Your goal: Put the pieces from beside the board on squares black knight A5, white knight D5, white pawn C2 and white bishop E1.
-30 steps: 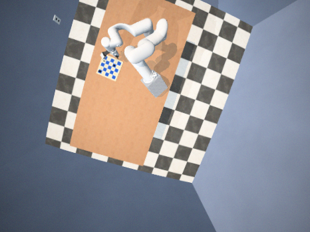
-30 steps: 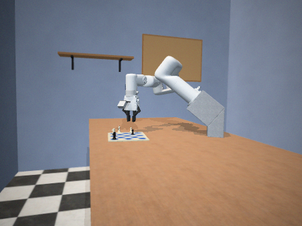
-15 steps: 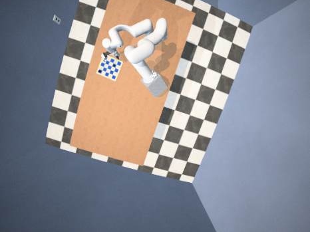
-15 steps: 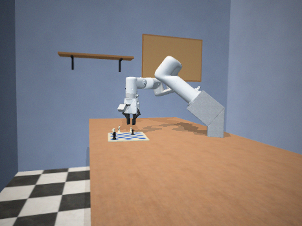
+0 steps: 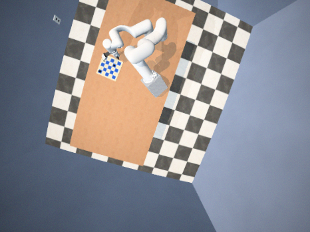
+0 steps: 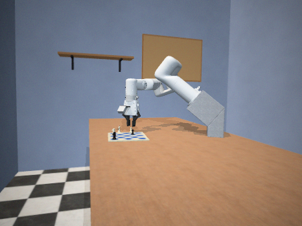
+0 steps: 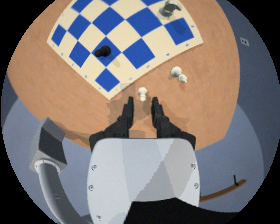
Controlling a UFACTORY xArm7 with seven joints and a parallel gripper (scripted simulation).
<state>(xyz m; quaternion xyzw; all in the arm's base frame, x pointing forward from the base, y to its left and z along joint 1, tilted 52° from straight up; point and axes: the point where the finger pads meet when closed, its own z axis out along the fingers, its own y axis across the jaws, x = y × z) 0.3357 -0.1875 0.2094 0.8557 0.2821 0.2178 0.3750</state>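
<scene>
Now: the chessboard 100 mm to the left of my hand, 100 mm ahead of it and 60 mm below it.
</scene>
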